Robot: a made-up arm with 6 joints.
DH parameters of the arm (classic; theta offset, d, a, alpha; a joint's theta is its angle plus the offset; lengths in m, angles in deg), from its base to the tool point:
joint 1: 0 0.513 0 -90
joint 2: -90 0 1.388 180
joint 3: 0 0 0 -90
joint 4: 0 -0.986 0 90
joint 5: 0 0.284 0 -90
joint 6: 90 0 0 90
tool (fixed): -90 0 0 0
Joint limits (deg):
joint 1: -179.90..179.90
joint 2: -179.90..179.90
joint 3: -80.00..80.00
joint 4: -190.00..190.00
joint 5: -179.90..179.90
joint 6: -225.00..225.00
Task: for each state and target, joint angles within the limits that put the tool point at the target. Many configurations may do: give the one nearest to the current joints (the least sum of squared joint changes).
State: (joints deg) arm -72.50 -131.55 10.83 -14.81 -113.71 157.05
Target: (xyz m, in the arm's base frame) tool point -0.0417 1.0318 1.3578
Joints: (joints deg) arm -101.76 -93.01 -18.08 -27.81 -113.71 157.05
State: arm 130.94 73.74 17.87 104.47 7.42 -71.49
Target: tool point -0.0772 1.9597 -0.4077
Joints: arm 91.04 92.96 21.15 98.46 7.42 -71.49
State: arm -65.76 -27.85 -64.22 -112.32 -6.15 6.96
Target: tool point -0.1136 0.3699 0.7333
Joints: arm -37.98 -54.68 -80.00 -141.31 -6.15 6.96
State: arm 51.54 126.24 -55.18 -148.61 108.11 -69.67
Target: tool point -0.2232 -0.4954 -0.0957
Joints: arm 88.56 174.16 -45.16 -137.89 108.11 -69.67
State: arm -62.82 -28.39 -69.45 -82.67 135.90 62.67
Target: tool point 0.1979 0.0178 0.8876
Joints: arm -40.54 2.13 -68.95 -120.04 135.90 62.67
